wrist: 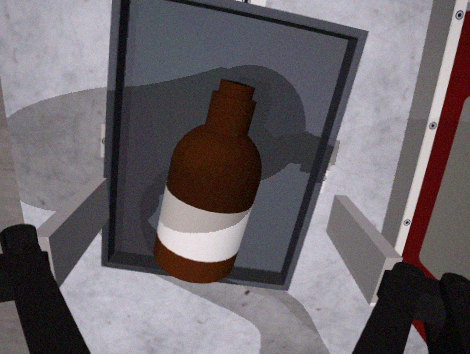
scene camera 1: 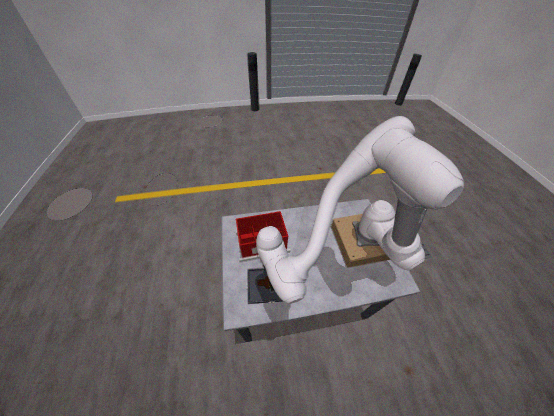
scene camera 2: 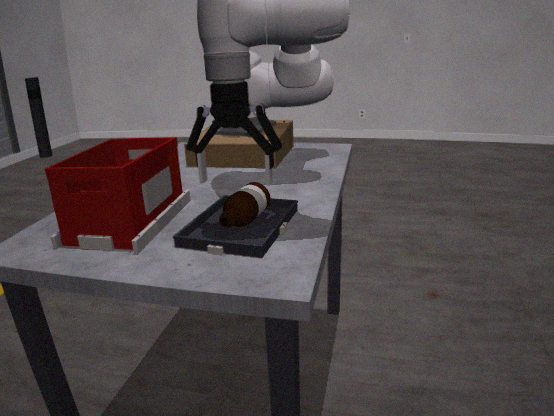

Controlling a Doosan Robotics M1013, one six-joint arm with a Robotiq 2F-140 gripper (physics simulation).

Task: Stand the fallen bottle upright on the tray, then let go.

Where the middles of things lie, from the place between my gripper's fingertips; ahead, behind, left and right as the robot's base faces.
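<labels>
There is the brown bottle (scene camera 2: pixel 245 205), and my gripper is 1 cm to the right of it, 1 cm past it and 6 cm above it.
</labels>
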